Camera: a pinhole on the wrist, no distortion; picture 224 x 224 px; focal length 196.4 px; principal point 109.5 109.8 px. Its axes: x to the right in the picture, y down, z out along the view. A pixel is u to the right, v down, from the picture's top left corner.
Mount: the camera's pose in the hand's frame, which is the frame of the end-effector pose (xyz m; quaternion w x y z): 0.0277 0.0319 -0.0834 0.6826 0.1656 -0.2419 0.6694
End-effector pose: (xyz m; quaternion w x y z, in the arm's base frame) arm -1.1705 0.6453 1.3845 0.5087 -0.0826 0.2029 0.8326
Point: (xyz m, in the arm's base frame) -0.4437 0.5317 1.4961
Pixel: outside the picture
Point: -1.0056 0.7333 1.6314
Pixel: 146.2 147.9
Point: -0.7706 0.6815 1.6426
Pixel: 80.4 194.9
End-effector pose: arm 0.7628 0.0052 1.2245 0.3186 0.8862 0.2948 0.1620
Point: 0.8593 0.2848 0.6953
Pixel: 37.8 32.5
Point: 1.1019 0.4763 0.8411
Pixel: outside the picture
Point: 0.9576 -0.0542 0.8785
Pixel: 168.2 65.2
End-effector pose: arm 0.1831 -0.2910 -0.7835 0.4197 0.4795 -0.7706 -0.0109
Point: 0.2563 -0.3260 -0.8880
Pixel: 48.4 175.7
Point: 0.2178 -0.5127 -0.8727
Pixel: 62.1 35.9
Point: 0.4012 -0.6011 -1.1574
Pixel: 14.4 116.9
